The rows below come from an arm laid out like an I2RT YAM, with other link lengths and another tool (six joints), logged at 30 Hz.
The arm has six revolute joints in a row. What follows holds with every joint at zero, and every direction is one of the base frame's.
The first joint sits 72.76 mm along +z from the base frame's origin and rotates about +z.
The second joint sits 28 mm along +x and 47.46 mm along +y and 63.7 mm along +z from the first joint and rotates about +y.
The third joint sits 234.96 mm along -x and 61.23 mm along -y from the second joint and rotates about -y.
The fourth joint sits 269.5 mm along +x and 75.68 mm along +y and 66 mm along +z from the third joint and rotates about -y.
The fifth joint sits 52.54 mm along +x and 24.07 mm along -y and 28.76 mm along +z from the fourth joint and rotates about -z.
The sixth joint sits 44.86 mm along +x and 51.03 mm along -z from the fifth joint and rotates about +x.
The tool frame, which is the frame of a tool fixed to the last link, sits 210 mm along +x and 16 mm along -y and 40 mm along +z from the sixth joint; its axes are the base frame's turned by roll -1.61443, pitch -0.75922 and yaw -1.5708 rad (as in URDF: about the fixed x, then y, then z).
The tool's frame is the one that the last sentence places.
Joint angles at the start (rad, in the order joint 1, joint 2, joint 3, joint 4, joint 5, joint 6): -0.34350 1.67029 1.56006 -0.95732 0.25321 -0.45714
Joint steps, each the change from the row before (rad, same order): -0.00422 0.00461 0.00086 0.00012 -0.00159 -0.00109; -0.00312 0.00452 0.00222 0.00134 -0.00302 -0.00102; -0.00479 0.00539 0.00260 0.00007 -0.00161 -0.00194; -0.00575 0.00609 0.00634 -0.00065 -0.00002 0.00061; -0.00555 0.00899 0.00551 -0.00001 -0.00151 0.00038; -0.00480 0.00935 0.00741 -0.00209 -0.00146 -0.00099; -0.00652 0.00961 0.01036 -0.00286 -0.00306 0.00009; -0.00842 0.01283 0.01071 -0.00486 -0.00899 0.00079; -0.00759 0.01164 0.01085 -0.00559 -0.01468 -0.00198; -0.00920 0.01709 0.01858 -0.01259 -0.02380 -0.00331; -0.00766 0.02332 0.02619 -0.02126 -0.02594 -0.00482; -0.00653 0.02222 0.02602 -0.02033 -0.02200 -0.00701; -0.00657 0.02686 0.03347 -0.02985 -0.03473 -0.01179
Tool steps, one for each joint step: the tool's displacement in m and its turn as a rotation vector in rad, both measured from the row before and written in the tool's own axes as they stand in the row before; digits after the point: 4 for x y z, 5 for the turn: -0.0002 0.0012 0.0021 -0.00195 -0.00408 0.00141; 0.0004 0.0002 0.0015 0.00088 -0.00210 0.00131; 0.0003 0.0013 0.0020 -0.00190 -0.00327 0.00133; 0.0018 0.0020 0.0015 -0.00311 -0.00083 0.00539; 0.0008 0.0015 0.0028 -0.00263 -0.00409 0.00409; 0.0008 0.0012 0.0024 -0.00245 -0.00445 0.00195; 0.0018 0.0015 0.0019 -0.00117 -0.00345 0.00503; 0.0004 0.0010 0.0033 0.00184 -0.01003 0.00597; -0.0001 -0.0007 0.0026 0.00787 -0.01123 0.00269; -0.0009 -0.0021 0.0029 0.01421 -0.01858 0.00166; -0.0022 -0.0032 0.0033 0.01476 -0.02573 -0.00247; -0.0016 -0.0028 0.0028 0.01245 -0.02247 -0.00472; -0.0037 -0.0057 0.0025 0.02269 -0.03247 -0.01022
